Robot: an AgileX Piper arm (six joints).
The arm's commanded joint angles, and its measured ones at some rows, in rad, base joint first. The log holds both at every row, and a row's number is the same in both.
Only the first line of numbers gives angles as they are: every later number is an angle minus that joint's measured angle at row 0.
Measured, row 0:
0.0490, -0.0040, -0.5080, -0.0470, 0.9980, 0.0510
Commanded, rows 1 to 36:
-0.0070, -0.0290, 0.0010, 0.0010, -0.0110, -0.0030
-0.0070, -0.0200, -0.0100, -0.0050, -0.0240, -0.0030
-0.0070, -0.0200, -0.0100, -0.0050, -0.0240, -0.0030
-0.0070, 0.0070, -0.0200, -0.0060, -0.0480, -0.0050
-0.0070, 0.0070, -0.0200, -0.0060, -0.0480, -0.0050
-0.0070, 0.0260, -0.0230, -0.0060, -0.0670, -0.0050
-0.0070, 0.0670, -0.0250, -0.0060, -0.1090, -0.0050
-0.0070, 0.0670, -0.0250, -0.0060, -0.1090, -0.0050
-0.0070, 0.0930, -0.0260, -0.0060, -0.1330, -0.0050
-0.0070, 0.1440, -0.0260, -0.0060, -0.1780, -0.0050
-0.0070, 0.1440, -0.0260, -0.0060, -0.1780, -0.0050
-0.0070, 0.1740, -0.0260, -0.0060, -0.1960, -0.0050
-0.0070, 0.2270, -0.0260, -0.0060, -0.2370, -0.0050
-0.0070, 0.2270, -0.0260, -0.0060, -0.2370, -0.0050
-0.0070, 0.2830, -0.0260, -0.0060, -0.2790, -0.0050
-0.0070, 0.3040, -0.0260, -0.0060, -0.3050, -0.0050
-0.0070, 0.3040, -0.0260, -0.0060, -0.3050, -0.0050
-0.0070, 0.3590, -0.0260, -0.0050, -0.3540, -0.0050
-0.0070, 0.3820, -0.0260, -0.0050, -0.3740, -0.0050
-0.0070, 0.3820, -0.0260, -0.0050, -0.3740, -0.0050
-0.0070, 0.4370, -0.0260, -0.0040, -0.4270, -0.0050
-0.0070, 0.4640, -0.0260, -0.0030, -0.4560, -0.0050
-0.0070, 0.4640, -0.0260, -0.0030, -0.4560, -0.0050
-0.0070, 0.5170, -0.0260, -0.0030, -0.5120, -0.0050
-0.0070, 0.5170, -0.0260, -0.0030, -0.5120, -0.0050
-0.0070, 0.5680, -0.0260, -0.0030, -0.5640, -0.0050
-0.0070, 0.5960, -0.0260, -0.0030, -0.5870, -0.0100
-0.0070, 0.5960, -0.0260, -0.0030, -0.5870, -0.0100
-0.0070, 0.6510, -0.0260, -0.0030, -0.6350, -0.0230
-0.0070, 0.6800, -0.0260, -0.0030, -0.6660, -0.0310
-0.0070, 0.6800, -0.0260, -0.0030, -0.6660, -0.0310
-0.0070, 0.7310, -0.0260, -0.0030, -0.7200, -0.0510
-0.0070, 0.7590, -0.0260, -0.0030, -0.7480, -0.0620
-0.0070, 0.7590, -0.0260, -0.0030, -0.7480, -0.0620
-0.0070, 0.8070, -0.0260, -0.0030, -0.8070, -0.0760
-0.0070, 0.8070, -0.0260, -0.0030, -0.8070, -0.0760
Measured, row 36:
0.0000, 0.7490, -0.0190, 0.0000, -0.7160, -0.0420
